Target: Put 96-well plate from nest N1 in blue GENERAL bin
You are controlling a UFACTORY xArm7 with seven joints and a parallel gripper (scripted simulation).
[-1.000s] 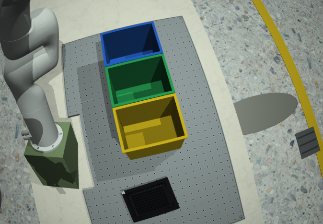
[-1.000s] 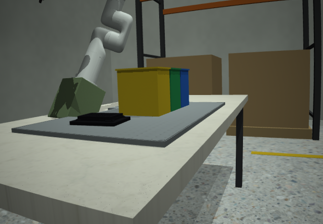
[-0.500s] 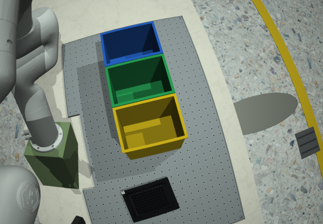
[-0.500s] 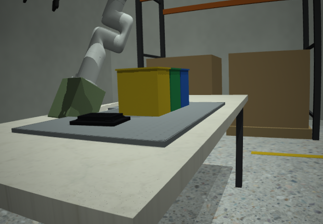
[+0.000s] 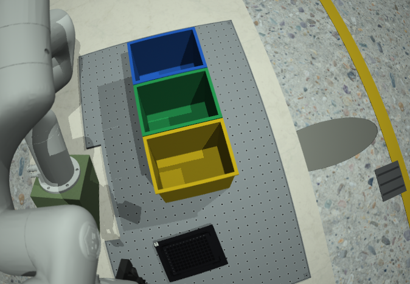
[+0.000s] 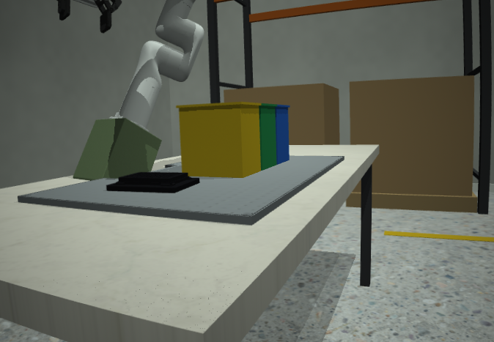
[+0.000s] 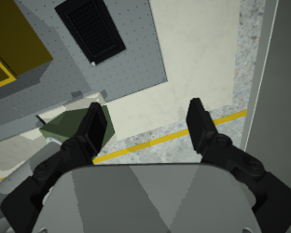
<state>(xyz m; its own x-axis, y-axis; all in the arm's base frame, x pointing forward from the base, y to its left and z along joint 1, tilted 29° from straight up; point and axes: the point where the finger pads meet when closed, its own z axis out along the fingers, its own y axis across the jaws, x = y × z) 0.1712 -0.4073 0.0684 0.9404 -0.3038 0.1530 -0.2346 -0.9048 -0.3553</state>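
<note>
Now: hand 90 mm short of the black 96-well plate, 80 mm to the right of it and 340 mm above it. Round my hand: yellow bin (140 mm ahead, 300 mm to the left, 270 mm below); then green bin (140 mm ahead, 430 mm to the left, 270 mm below); then black plate nest (90 mm ahead, 80 mm to the left, 350 mm below).
</note>
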